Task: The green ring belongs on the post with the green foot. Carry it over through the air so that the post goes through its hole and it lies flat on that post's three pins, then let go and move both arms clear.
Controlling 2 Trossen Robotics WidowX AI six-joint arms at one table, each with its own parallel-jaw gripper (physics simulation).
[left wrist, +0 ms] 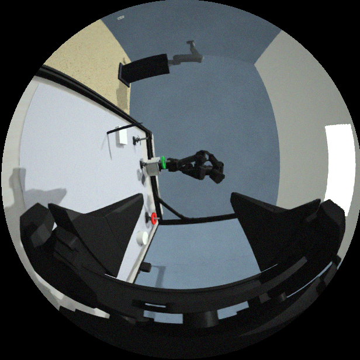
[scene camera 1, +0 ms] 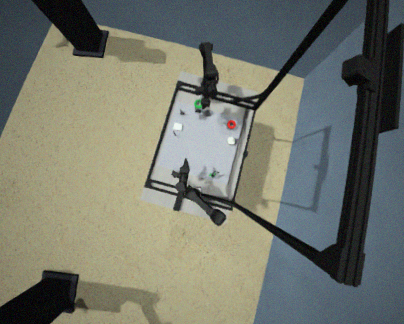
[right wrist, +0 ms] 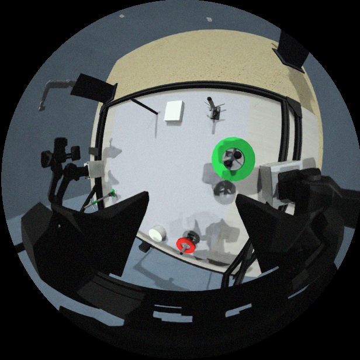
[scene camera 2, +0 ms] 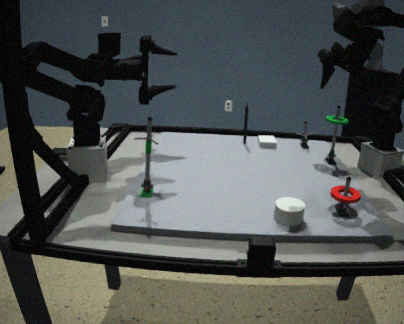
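Pixels of known places: left gripper, fingertip midpoint: (scene camera 1: 185,159) (scene camera 2: 176,70); right gripper, fingertip midpoint: (scene camera 2: 334,95); left arm's base, link origin: (scene camera 2: 86,142); right arm's base, link origin: (scene camera 2: 383,146).
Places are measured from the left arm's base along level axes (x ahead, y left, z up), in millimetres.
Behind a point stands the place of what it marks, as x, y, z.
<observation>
The green ring (scene camera 2: 337,122) {697, -73, 53} (left wrist: 163,162) (right wrist: 217,159) lies level near the top of a grey post (scene camera 2: 334,142) {717, -45, -19} with a dark foot, at the right in scene camera 2. The post with the green foot (scene camera 2: 148,170) {153, -161, -21} stands at the left there, bare of rings; its pins are near its top, above a green band. My left gripper (scene camera 2: 175,70) {250, 54, 174} (left wrist: 187,197) is open and empty, above and to the right of that post's top. My right gripper (right wrist: 193,197) is open and empty, above the green ring and apart from it.
A red ring (scene camera 2: 345,200) {555, -353, -37} (right wrist: 179,245) is on a short post, near a white cylinder (scene camera 2: 289,212) {420, -347, -52} (right wrist: 157,233). A white block (scene camera 2: 267,142) {557, 105, -67} (right wrist: 174,111), a thin dark pole (scene camera 2: 246,125) {498, 153, -22} and a short bare post (scene camera 2: 305,135) {690, 91, -42} stand along the far side. Dark rails edge the table.
</observation>
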